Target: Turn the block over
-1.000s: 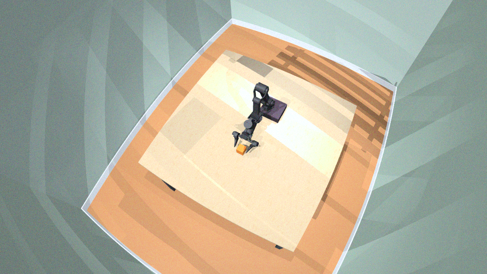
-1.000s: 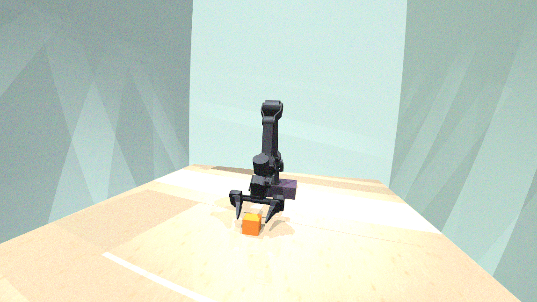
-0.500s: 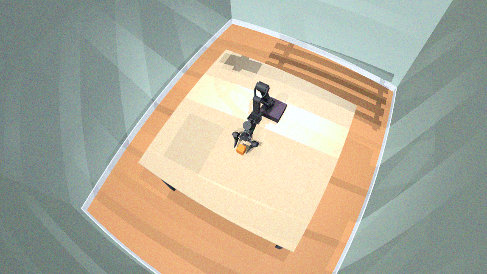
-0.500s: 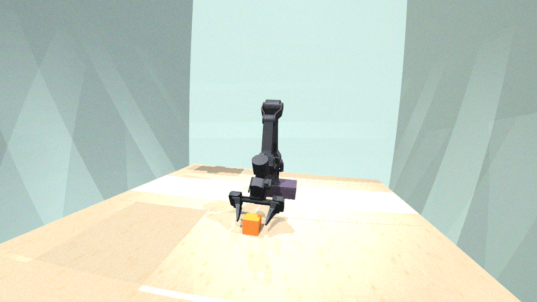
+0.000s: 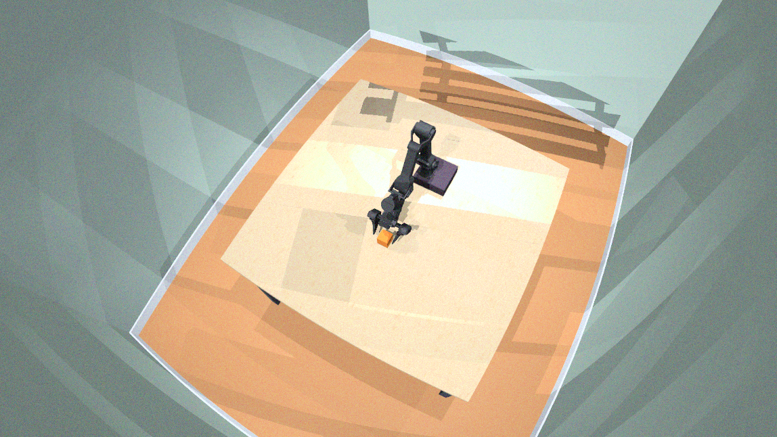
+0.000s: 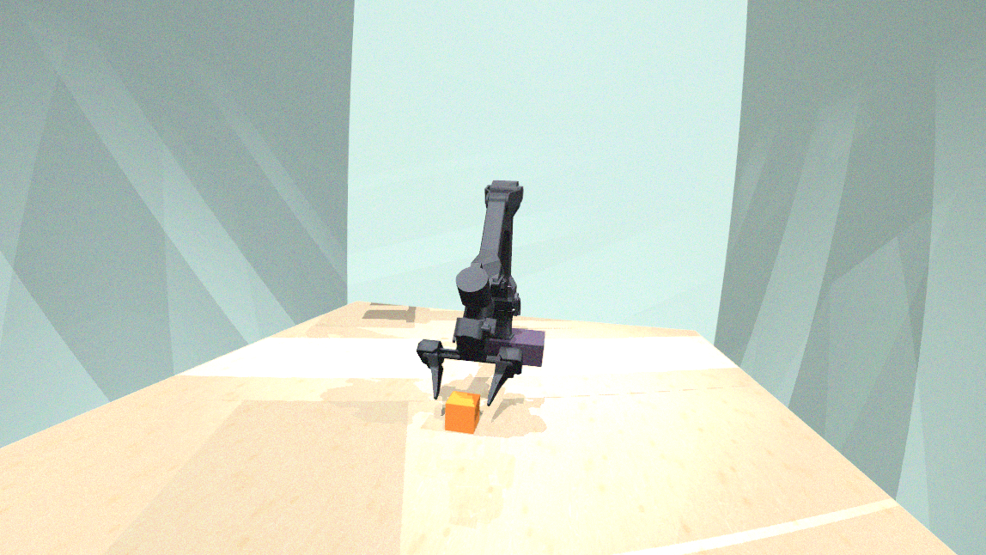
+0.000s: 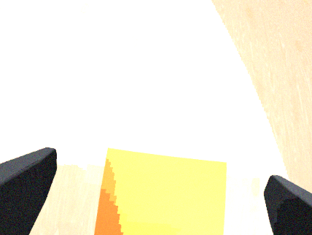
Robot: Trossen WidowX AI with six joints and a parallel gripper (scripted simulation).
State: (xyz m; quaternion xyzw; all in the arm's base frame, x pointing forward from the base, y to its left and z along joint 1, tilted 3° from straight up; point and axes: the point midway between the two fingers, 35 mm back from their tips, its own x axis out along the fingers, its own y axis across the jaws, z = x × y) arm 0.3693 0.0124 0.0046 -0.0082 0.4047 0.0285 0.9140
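My gripper tip is 30 mm past the orange block and 30 mm above it.
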